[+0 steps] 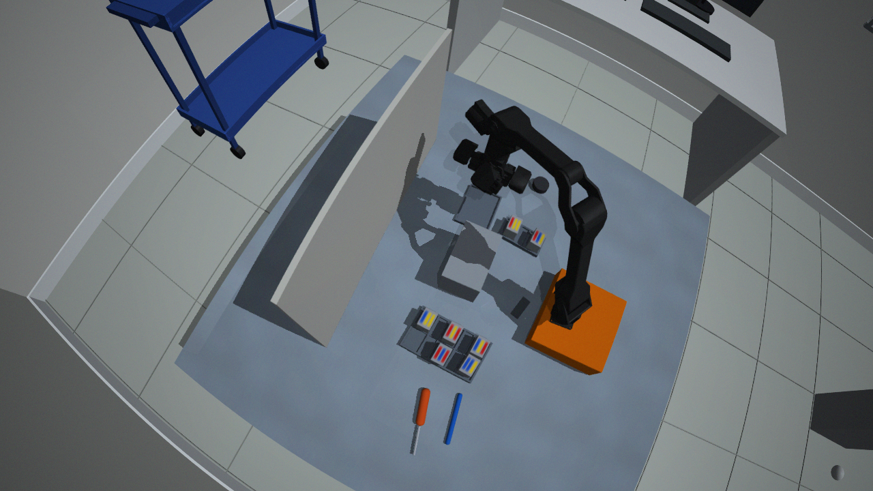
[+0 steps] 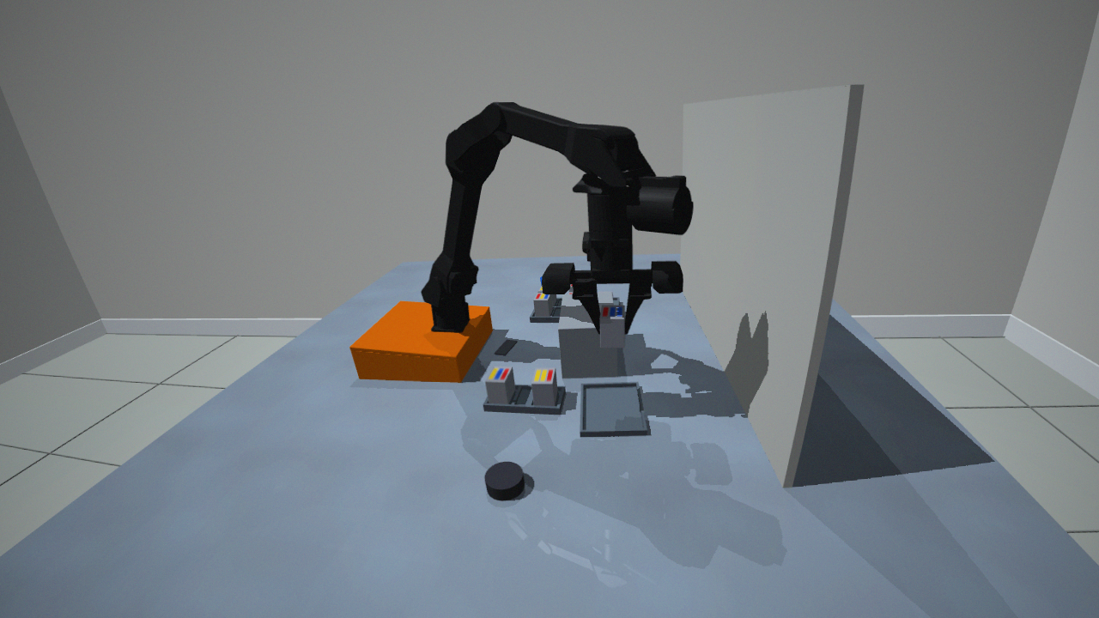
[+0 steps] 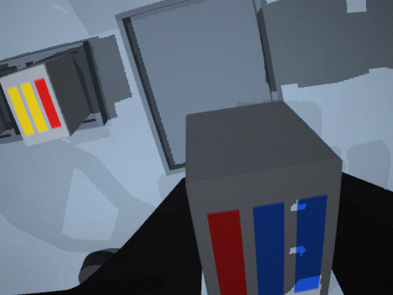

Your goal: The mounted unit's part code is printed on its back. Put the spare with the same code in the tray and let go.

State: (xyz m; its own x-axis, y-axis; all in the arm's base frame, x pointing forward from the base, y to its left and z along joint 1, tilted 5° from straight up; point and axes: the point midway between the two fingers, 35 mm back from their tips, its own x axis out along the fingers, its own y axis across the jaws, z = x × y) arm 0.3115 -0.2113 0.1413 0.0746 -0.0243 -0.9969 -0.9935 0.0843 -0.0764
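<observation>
Now: gripper tip 14 cm above the dark tray. Also, from my gripper tip: grey spare 2 cm above; black puck 16 cm to the right, 15 cm behind, 13 cm below; mounted unit 19 cm to the left, 9 cm below, 4 cm behind.
</observation>
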